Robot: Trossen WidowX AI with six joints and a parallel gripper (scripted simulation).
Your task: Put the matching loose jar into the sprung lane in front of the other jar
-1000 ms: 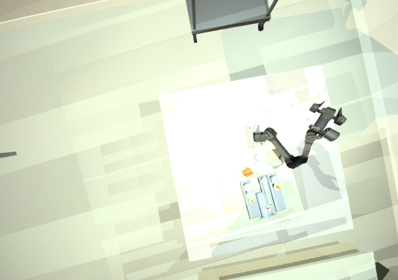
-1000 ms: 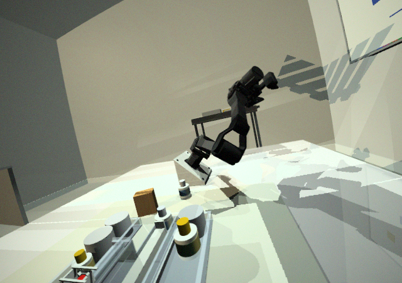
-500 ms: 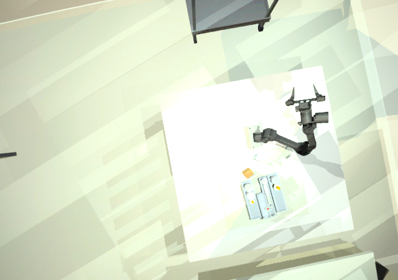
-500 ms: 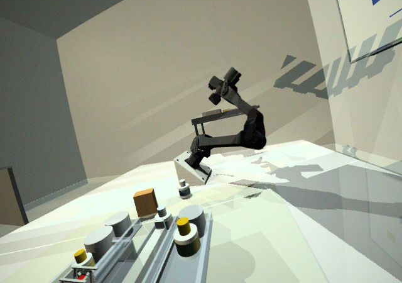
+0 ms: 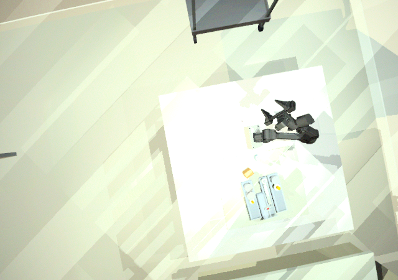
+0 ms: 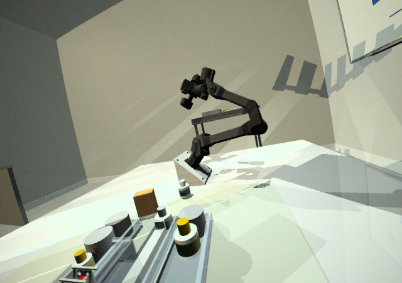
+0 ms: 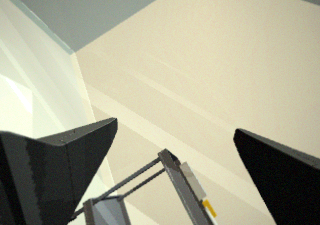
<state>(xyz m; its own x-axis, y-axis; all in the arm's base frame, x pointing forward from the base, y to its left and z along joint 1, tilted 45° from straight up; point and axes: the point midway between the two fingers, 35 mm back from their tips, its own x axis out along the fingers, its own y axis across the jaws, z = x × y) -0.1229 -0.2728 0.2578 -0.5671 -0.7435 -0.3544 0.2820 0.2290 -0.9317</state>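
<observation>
The orange box lies 440 mm ahead of my gripper tip, 30 mm to the right of it and 410 mm below it. Also, from my gripper tip: red mark 700 mm ahead, 90 mm to the left, 370 mm below.
</observation>
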